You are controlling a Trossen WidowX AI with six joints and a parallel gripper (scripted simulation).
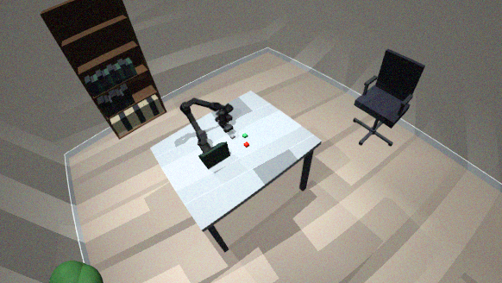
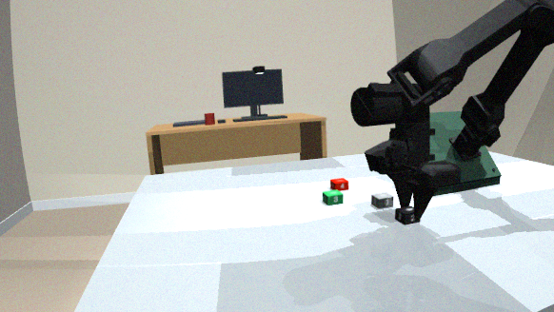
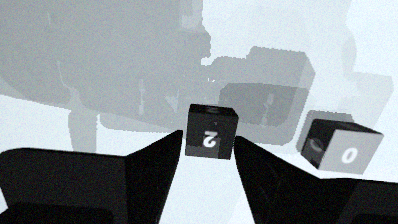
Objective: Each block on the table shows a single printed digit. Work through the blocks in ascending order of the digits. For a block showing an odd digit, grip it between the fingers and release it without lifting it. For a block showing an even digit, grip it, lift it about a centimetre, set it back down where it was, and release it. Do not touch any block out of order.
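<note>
The green block marked 3 lies 70 mm ahead of my gripper tip and 160 mm to the right of it. From my gripper tip the other things lie so: grey block marked 0 (90 mm to the right); black block marked 2 (10 mm ahead); red block marked 4 (20 mm ahead, 240 mm to the right).
</note>
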